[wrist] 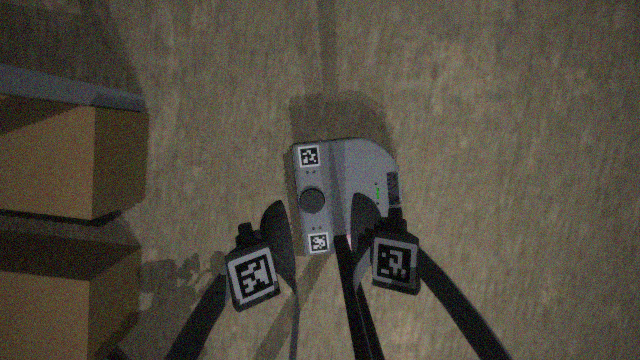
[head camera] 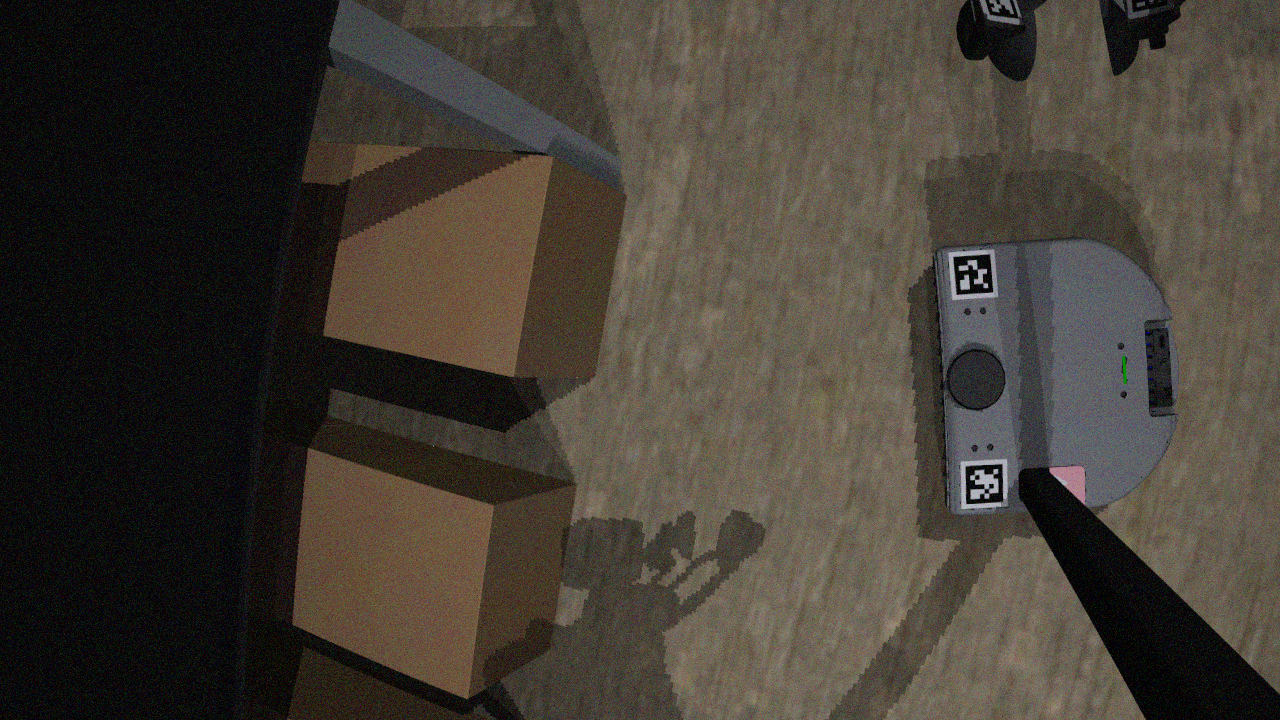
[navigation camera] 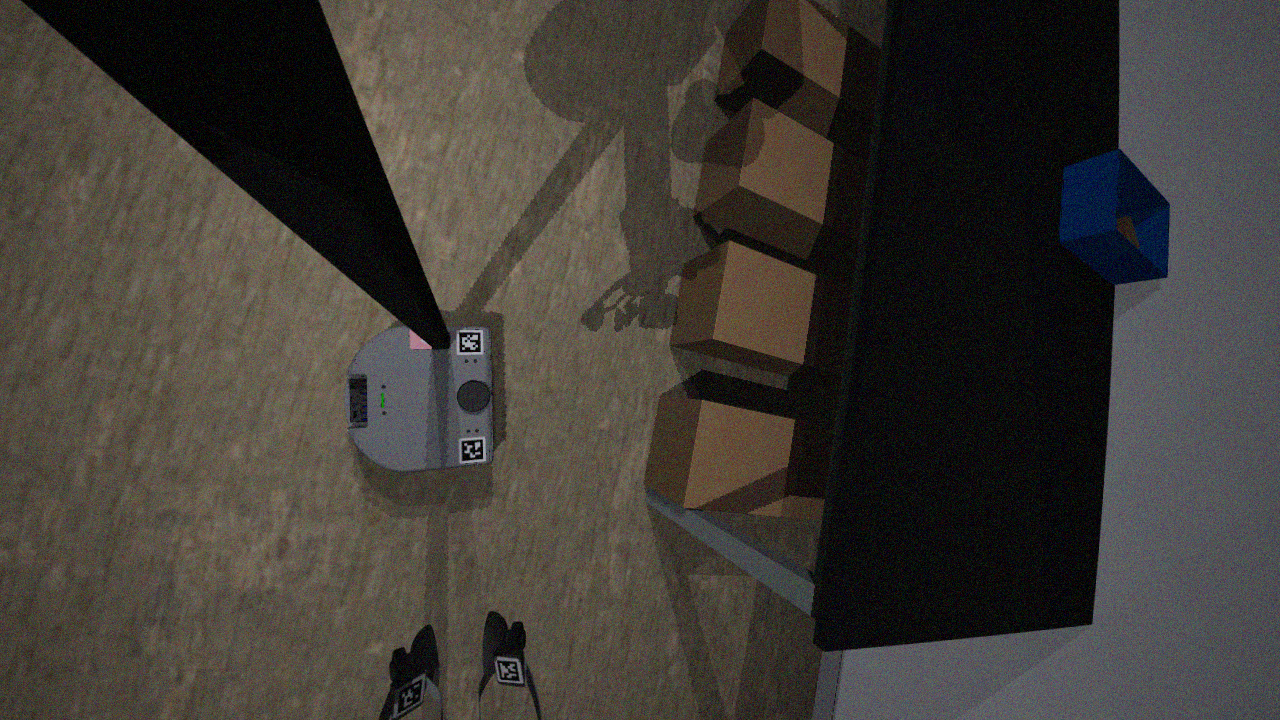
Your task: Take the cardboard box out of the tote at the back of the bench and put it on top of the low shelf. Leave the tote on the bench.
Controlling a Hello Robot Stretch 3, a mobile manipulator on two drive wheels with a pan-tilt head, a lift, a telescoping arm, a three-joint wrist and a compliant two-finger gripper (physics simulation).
Labels:
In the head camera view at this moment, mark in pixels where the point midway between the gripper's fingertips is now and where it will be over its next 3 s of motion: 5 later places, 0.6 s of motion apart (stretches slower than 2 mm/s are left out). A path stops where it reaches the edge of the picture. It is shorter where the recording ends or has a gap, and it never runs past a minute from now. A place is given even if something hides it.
The gripper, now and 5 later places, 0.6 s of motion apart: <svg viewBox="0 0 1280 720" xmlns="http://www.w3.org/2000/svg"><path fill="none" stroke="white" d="M1056 43L1009 47L878 59L745 75L632 92L612 95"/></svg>

